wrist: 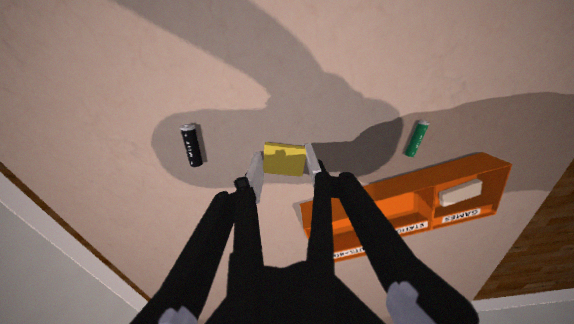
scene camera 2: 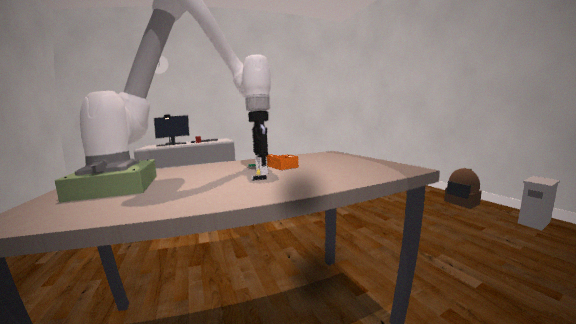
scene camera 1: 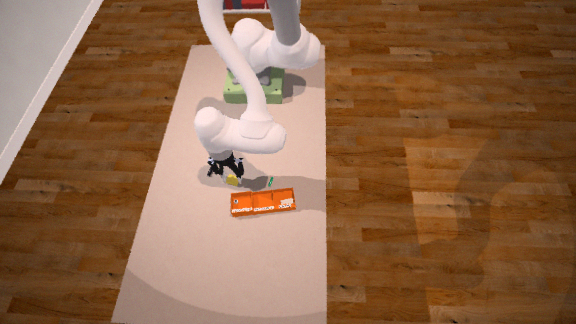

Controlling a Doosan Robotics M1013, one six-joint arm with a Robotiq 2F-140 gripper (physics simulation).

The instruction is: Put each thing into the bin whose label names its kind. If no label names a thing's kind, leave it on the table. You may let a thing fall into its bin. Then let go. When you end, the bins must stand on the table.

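Places are measured from the arm's base along level axes (x ahead, y left, z up), in millimetres.
Pixels of known places: gripper, fingertip midpoint: [wrist: 284,157] [scene camera 2: 261,172] [scene camera 1: 233,180]; arm's base at its link origin: [scene camera 2: 109,168] [scene camera 1: 253,71].
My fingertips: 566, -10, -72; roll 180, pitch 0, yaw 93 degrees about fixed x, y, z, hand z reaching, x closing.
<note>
Ahead of a thing's pixels: the offset from my fingertips to its middle, as dx, dy, dz. "spot": to the spot under its first point. Level surfaces: height alone.
My gripper [wrist: 284,157] [scene camera 2: 258,170] is shut on a yellow block @[+1, +0, +5] [wrist: 284,159] [scene camera 1: 232,180], low at the table top. A black battery @[-33, -105, +7] [wrist: 191,145] [scene camera 2: 259,178] lies on the table to the left in the wrist view. A green battery @[-5, +162, +5] [wrist: 417,139] [scene camera 1: 270,181] lies to the right. The orange bins @[+95, +146, +23] [wrist: 432,207] [scene camera 1: 263,202] [scene camera 2: 284,162] stand joined in a row of three. The wrist view shows the label GAMES @[spot: +111, +236, +28] [wrist: 461,216] and a partly hidden label starting STAT; my finger covers part of the third label. A white block @[+84, +240, +10] [wrist: 460,193] lies in the GAMES bin. A small nut-like thing @[+100, +33, +11] [scene camera 1: 236,201] lies in the left bin.
The arm's green base [scene camera 1: 254,94] [scene camera 2: 106,181] stands on the table @[dz +0] [scene camera 1: 215,260] [scene camera 2: 350,176]. The bins are close beside my right finger in the wrist view. A side desk with a monitor [scene camera 2: 171,126] is behind the table.
</note>
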